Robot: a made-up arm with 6 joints. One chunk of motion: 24 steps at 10 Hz.
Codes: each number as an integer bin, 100 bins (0 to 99) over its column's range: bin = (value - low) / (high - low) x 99, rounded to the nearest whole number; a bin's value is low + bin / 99 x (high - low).
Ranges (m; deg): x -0.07..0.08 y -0.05..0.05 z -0.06..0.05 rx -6..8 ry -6..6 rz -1..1
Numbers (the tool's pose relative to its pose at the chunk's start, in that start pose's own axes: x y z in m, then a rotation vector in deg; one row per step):
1: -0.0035 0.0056 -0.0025 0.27 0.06 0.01
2: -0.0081 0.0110 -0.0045 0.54 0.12 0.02
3: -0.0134 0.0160 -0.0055 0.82 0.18 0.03
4: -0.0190 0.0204 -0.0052 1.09 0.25 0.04
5: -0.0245 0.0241 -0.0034 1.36 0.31 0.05
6: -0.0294 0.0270 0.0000 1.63 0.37 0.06
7: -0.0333 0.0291 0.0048 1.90 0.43 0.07
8: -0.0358 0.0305 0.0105 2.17 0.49 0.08
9: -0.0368 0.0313 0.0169 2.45 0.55 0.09
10: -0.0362 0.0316 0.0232 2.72 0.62 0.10
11: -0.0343 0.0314 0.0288 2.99 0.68 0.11
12: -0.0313 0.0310 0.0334 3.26 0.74 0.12
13: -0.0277 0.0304 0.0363 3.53 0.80 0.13
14: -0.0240 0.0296 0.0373 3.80 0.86 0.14
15: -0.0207 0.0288 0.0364 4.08 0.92 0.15
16: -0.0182 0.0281 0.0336 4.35 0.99 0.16
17: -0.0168 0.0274 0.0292 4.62 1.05 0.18
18: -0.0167 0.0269 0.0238 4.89 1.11 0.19
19: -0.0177 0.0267 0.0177 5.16 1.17 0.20
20: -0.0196 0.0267 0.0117 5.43 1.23 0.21
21: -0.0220 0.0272 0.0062 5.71 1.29 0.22
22: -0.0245 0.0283 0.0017 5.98 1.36 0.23
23: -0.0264 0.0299 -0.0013 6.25 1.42 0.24
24: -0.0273 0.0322 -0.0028 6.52 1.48 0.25
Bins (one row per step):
1: 44 55 52 44 50 50
2: 41 60 50 46 50 50
3: 37 65 49 48 51 51
4: 34 70 49 50 52 51
5: 30 73 51 52 52 52
6: 27 76 54 54 53 52
7: 24 78 58 56 53 53
8: 23 80 63 58 54 53
9: 22 80 69 60 54 54
10: 22 81 75 62 55 54
11: 24 81 80 64 55 55
12: 26 80 84 65 56 55
13: 28 80 87 67 56 56
14: 30 79 88 69 57 56
15: 33 78 87 71 57 57
16: 34 77 84 73 58 57
17: 35 77 80 75 58 58
18: 35 76 75 77 59 59
19: 35 76 70 79 59 59
20: 33 76 65 81 60 60
21: 32 76 60 83 60 60
22: 30 78 56 85 61 61
23: 29 79 53 87 61 61
24: 28 81 51 89 62 62

